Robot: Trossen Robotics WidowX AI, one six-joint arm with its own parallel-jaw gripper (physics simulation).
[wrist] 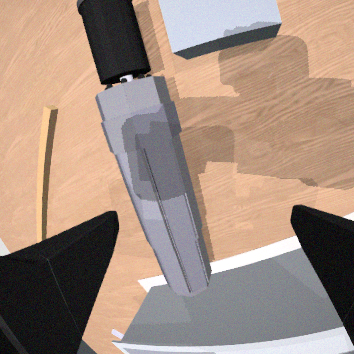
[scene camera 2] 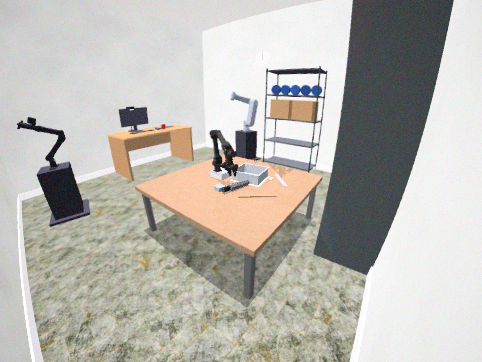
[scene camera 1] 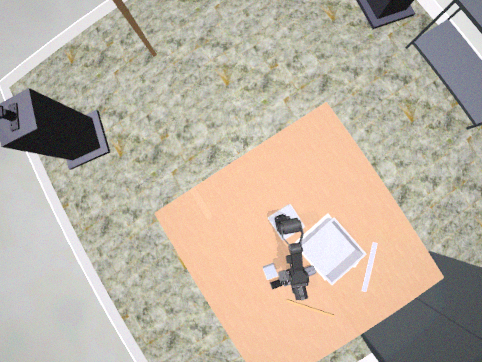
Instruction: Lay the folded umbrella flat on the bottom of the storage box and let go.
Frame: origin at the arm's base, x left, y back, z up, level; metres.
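Seen in the pictures: gripper, fingertip midpoint: (wrist: 206, 217) (scene camera 2: 232, 176); arm's base at its link origin: (scene camera 2: 217, 170).
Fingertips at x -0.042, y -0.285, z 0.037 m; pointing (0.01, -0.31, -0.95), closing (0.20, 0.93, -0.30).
Note:
Offsets run from my fingertips to a thing's top centre.
The folded umbrella {dx -0.013, dy -0.057, dz -0.035 m} (scene camera 1: 310, 271) (scene camera 2: 239, 185) (wrist: 167, 200), grey with a black handle, lies on the table; the arm hides its middle in scene camera 1. Its tip reaches the outer wall of the storage box; I cannot tell whether they touch. The storage box {dx +0.242, dy +0.030, dz +0.003 m} (scene camera 1: 344, 265) (scene camera 2: 257, 176) (wrist: 260, 302) is grey-white and open-topped, and stands upright. My gripper (scene camera 2: 233, 173) (wrist: 206, 217) is open and empty, above the umbrella, with one finger to each side of it in the wrist view.
A pale blue-grey block {dx -0.125, dy +0.020, dz -0.058 m} (scene camera 1: 270, 271) (scene camera 2: 219, 188) (wrist: 220, 22) stands near the handle. A thin wooden stick {dx +0.020, dy -0.276, dz -0.082 m} (scene camera 1: 310, 307) (scene camera 2: 257, 196) (wrist: 46, 170) lies on the umbrella's other side. A white strip {dx +0.440, dy -0.177, dz -0.091 m} (scene camera 1: 369, 267) (scene camera 2: 281, 179) lies beyond the box.

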